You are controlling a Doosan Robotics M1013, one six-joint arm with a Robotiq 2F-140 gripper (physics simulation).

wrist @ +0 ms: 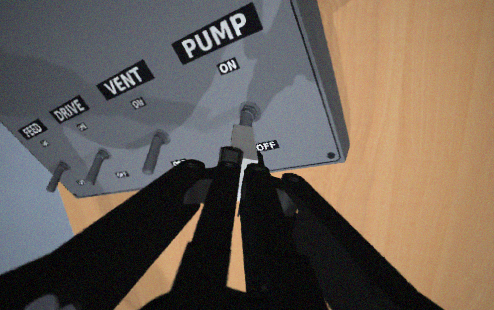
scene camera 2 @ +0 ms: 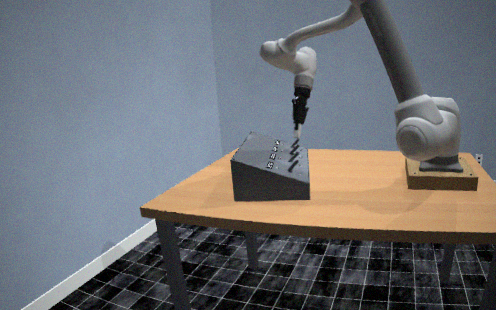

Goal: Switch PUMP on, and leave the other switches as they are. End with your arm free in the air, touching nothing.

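Pixels of known places: gripper, fingertip midpoint: (wrist: pixel 240 141) (scene camera 2: pixel 296 137); arm's base, origin of the base link: (scene camera 2: pixel 439 165).
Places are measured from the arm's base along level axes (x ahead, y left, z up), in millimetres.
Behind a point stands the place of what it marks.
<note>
The grey sloped switch box (scene camera 2: pixel 271 186) {y 350, x 596, z 1 mm} (wrist: pixel 200 92) {y -32, x 683, z 43 mm} stands on the table. In the wrist view, the PUMP lever (wrist: pixel 246 118) {y -82, x 662, z 47 mm} shows near its collar below the ON label; the rest is hidden behind the fingertips, and the visible part points toward the OFF side. The VENT lever (wrist: pixel 154 154) {y 27, x 617, z 55 mm}, DRIVE lever (wrist: pixel 96 167) {y 142, x 583, z 53 mm} and FEED lever (wrist: pixel 57 177) {y 257, x 547, z 52 mm} all lean toward their OFF side. My gripper (scene camera 2: pixel 297 133) {y -89, x 649, z 73 mm} (wrist: pixel 240 141) {y -89, x 649, z 73 mm} is shut and empty, pointing down at the PUMP end of the row, with its fingertips over the PUMP lever. Whether they touch it I cannot tell.
The wooden table (scene camera 2: pixel 360 210) {y 368, x 285, z -54 mm} (wrist: pixel 415 100) {y -223, x 672, z -54 mm} carries the box and, at the right, the arm's base plate (scene camera 2: pixel 440 183) {y 142, x 5, z -28 mm}. The other three levers stand in a row beside PUMP. A blue wall (scene camera 2: pixel 110 100) rises at the left and behind.
</note>
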